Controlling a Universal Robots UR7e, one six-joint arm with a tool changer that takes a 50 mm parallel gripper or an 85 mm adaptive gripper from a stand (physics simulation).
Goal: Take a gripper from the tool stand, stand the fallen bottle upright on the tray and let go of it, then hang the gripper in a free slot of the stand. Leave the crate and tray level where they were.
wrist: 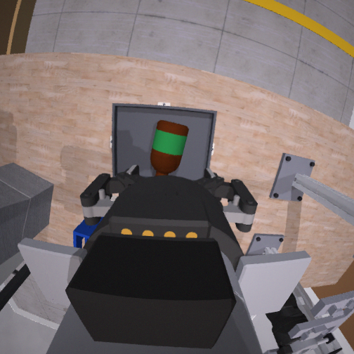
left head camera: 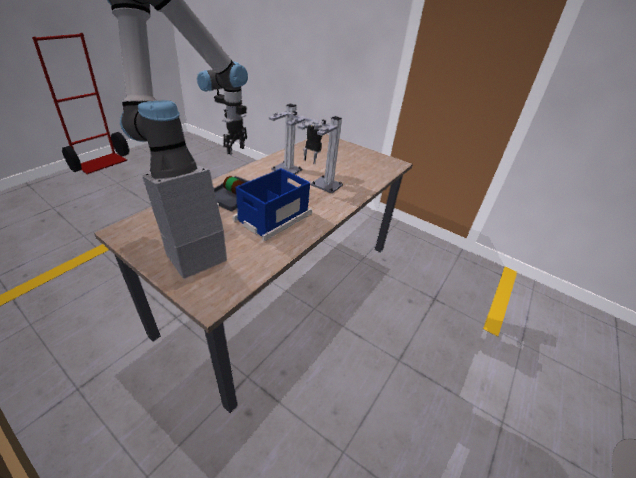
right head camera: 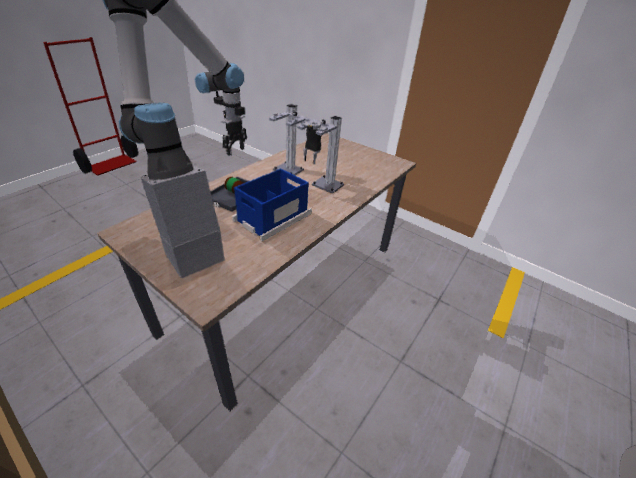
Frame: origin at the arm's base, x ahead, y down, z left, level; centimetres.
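Seen in the pictures: arm's base, origin of the base link: (left head camera: 174,172) (right head camera: 171,173).
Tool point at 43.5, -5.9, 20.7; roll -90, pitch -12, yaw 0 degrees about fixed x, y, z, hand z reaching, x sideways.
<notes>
Pixels of each thing's top centre, then the offset from my tool point to it, as dx, dy, dz. Level surfaces: height alone.
- brown bottle with a green band, middle of its top: (left head camera: 237,180) (right head camera: 238,181) -1.4, +32.5, -1.5
- dark grey tray, middle of its top: (left head camera: 233,190) (right head camera: 234,190) -3.1, +37.8, +0.1
- blue crate, middle of its top: (left head camera: 273,184) (right head camera: 272,184) -3.2, +22.9, -28.6
- wooden table, its level: dy +40.4
A brown bottle with a green band (left head camera: 231,184) (right head camera: 232,184) (wrist: 169,142) lies on its side in the dark grey tray (left head camera: 226,202) (right head camera: 224,201) (wrist: 135,170). In the wrist view its neck goes out of sight behind the gripper body. My gripper (left head camera: 235,149) (right head camera: 235,150) (wrist: 171,172), the black adaptive one, is on the arm. It is open and empty, pointing down high above the tray. The tool stand (left head camera: 333,154) (right head camera: 333,154) (wrist: 292,175) holds the other gripper (left head camera: 313,139) (right head camera: 313,139) in one slot. The blue crate (left head camera: 251,209) (right head camera: 250,209) (wrist: 86,231) stands beside the tray.
White rails (left head camera: 287,225) (right head camera: 286,225) run along the crate's foot. The arm's grey pedestal (left head camera: 187,221) (right head camera: 185,221) (wrist: 25,210) stands at the near end of the wooden table (left head camera: 246,267) (right head camera: 246,267) (wrist: 60,85). A red hand truck (left head camera: 77,97) (right head camera: 87,100) stands on the floor behind.
</notes>
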